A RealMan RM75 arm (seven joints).
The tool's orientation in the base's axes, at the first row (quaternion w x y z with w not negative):
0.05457, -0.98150, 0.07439, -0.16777
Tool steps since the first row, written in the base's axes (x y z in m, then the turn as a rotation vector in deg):
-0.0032, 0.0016, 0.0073, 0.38, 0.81, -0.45
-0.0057, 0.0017, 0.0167, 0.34, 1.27, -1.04
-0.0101, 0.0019, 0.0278, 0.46, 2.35, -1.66
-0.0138, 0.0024, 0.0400, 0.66, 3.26, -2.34
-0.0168, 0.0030, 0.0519, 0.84, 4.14, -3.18
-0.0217, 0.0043, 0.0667, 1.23, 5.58, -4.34
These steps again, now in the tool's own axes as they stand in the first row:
-0.0009, -0.0021, -0.0078, 0.08, -0.79, 0.62
-0.0002, -0.0031, -0.0174, -0.23, -1.15, 1.19
-0.0008, -0.0042, -0.0293, -0.49, -2.15, 1.90
-0.0004, -0.0059, -0.0420, -0.67, -2.98, 2.68
0.0005, -0.0077, -0.0541, -0.92, -3.76, 3.61
0.0005, -0.0103, -0.0695, -1.16, -5.07, 4.94

